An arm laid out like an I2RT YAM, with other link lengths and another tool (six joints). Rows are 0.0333 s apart.
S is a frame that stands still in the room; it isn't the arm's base.
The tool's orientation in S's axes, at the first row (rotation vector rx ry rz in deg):
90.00, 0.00, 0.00
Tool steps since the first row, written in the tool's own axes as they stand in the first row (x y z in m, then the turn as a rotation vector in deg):
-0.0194, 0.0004, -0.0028, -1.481, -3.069, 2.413
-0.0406, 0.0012, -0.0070, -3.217, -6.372, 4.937
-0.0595, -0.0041, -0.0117, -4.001, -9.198, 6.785
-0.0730, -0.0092, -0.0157, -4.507, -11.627, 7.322
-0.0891, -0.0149, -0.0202, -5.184, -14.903, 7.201
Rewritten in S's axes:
-0.0194, 0.0028, 0.0004, -1.481, -2.413, -3.069
-0.0406, 0.0070, 0.0012, -3.217, -4.937, -6.372
-0.0595, 0.0117, -0.0041, -4.001, -6.785, -9.198
-0.0730, 0.0157, -0.0092, -4.507, -7.322, -11.627
-0.0891, 0.0202, -0.0149, -5.184, -7.201, -14.903

